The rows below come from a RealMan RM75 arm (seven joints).
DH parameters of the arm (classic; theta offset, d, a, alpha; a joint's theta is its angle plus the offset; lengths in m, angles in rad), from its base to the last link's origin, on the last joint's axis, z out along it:
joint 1: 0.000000 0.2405 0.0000 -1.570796
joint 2: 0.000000 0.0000 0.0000 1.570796
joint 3: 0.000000 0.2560 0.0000 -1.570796
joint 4: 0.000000 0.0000 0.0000 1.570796
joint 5: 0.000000 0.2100 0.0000 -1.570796
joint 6: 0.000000 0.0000 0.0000 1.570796
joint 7: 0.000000 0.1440 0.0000 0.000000
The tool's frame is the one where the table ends.
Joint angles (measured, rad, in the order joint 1, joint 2, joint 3, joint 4, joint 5, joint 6, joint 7), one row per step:
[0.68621 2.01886 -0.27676 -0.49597 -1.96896 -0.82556 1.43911]
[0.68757 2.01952 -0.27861 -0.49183 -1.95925 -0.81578 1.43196]
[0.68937 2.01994 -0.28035 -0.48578 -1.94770 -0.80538 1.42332]
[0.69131 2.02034 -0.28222 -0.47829 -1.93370 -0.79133 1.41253]
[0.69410 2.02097 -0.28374 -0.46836 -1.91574 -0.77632 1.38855]
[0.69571 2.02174 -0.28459 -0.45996 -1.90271 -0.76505 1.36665]
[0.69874 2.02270 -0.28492 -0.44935 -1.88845 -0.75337 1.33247]
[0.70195 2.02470 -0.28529 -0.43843 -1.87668 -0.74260 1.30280]
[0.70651 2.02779 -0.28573 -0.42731 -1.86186 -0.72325 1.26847]
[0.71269 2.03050 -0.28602 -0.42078 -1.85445 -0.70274 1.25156]
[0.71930 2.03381 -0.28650 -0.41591 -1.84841 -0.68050 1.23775]
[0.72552 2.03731 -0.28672 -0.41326 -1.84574 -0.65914 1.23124]
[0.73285 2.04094 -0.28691 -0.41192 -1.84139 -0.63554 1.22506]
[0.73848 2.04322 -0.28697 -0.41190 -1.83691 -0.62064 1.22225]
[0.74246 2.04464 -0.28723 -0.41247 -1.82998 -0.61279 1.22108]
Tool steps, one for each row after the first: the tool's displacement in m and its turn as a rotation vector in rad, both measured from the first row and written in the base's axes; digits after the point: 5 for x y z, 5 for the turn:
[0.00009 0.00073 -0.00037 0.00612 -0.00103 -0.00341]
[0.00011 0.00155 -0.00100 0.01246 -0.00117 -0.00690]
[0.00050 0.00246 -0.00165 0.02070 -0.00204 -0.01282]
[0.00060 0.00354 -0.00277 0.02939 -0.01042 -0.01442]
[0.00096 0.00401 -0.00409 0.03445 -0.01964 -0.01526]
[0.00084 0.00476 -0.00602 0.03818 -0.03748 -0.01122]
[0.00050 0.00529 -0.00889 0.03892 -0.05177 -0.00834]
[0.00048 0.00626 -0.01175 0.04308 -0.07062 -0.01009]
[0.00010 0.00786 -0.01358 0.04696 -0.08262 -0.01688]
[-0.00034 0.00957 -0.01528 0.05100 -0.09423 -0.02551]
[-0.00070 0.01114 -0.01671 0.05451 -0.10246 -0.03599]
[-0.00136 0.01318 -0.01755 0.06058 -0.11067 -0.04743]
[-0.00230 0.01488 -0.01770 0.06625 -0.11395 -0.05421]
[-0.00344 0.01627 -0.01740 0.07230 -0.11215 -0.05730]

